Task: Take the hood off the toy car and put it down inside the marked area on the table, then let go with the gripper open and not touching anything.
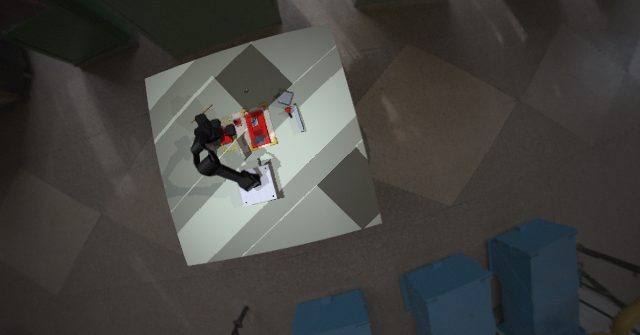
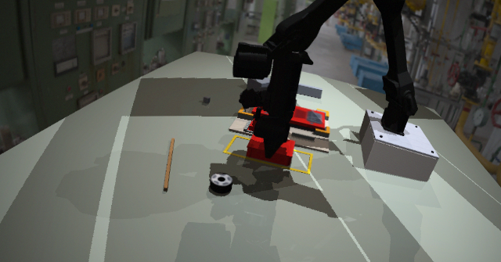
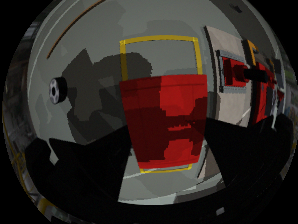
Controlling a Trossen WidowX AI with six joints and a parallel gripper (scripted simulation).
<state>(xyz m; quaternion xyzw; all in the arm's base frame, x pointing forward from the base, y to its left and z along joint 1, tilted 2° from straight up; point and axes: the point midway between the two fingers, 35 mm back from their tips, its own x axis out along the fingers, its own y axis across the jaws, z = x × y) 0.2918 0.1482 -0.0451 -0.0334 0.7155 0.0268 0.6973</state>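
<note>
My gripper tip is 1 cm below the hood. The rest, counted from my gripper tip: black ring: 5 cm ahead, 16 cm to the left; wooden stick: 17 cm ahead, 14 cm to the left, 1 cm below.
</note>
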